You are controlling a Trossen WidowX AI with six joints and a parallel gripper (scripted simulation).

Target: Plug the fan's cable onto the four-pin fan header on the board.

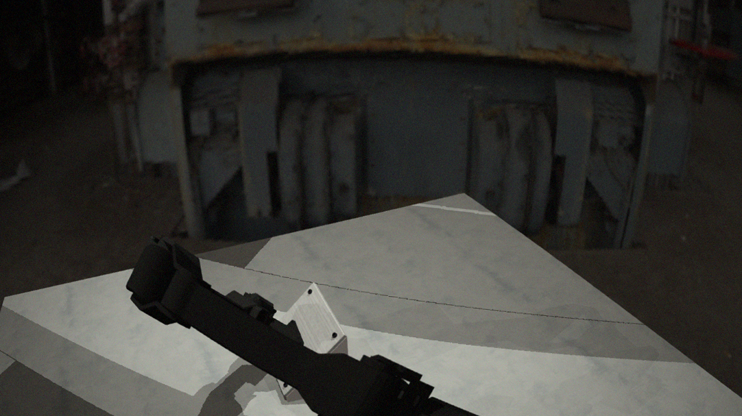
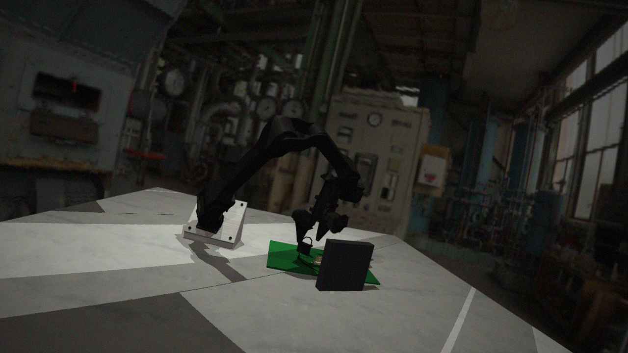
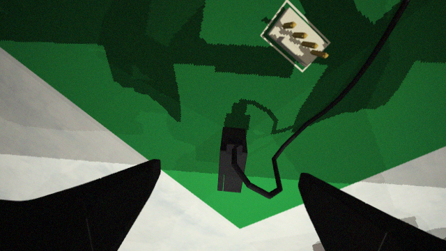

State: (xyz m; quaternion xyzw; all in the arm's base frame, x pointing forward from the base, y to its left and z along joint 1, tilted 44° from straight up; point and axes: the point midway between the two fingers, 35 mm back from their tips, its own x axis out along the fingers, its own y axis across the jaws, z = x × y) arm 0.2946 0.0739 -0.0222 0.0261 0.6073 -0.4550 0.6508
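The black plug is 2 cm below my gripper tip and 1 cm behind it. Also, from my gripper tip: green board: 6 cm below, 4 cm to the right, 4 cm ahead; fan header: 7 cm to the right, 4 cm below, 4 cm ahead; black fan: 21 cm to the right, 8 cm ahead, 2 cm above.
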